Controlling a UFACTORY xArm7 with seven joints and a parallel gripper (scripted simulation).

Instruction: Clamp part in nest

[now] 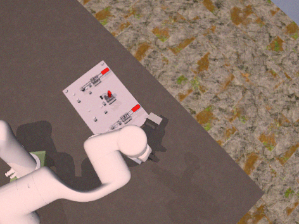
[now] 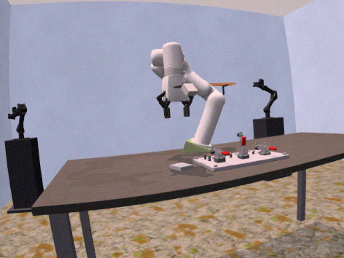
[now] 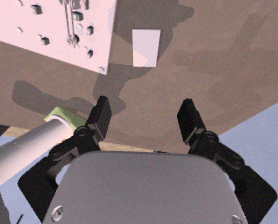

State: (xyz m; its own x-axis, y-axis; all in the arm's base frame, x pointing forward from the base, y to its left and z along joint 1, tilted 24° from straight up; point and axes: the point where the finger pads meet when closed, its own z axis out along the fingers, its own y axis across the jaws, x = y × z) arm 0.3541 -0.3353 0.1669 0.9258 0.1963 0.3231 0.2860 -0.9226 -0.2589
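Right now my hand is 210 mm above the pale grey block part. From my hand the other things lie so: fixture plate 260 mm to the left, 210 mm below, 30 mm ahead; toggle clamp 160 mm below, 150 mm to the left, 50 mm ahead.
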